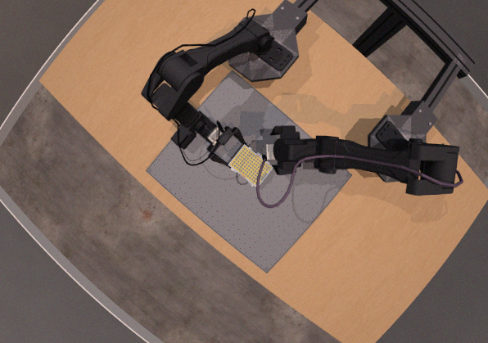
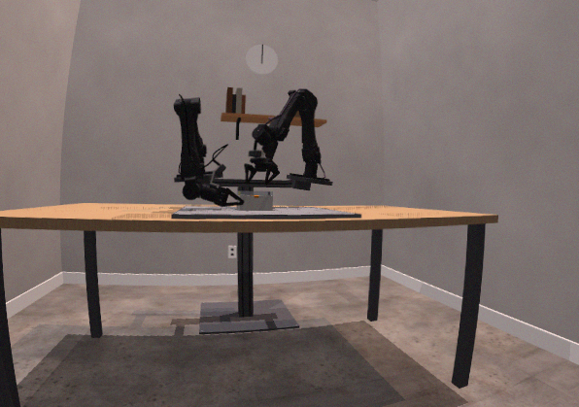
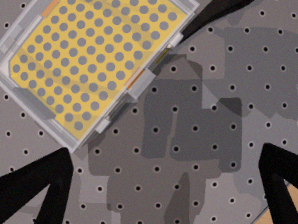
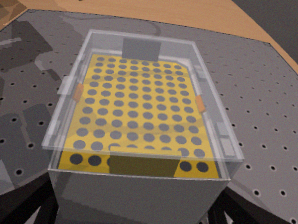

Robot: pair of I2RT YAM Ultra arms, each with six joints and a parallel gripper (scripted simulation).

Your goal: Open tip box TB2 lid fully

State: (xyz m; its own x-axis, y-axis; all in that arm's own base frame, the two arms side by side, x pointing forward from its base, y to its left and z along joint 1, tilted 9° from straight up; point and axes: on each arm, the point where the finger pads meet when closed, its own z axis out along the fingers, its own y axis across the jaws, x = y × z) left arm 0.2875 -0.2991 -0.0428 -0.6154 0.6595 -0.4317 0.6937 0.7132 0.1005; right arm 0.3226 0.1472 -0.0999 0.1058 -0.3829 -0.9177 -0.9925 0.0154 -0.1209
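The holed insert is 8 cm ahead of my left hand, 3 cm to the right of it and 5 cm below it. Also, from my left hand: tip box (8 cm ahead, 3 cm to the right, 6 cm below).
The tip box is 50 mm to the left of my right hand and 10 mm above it. Round my right hand: holed insert (50 mm to the left, 30 mm above).
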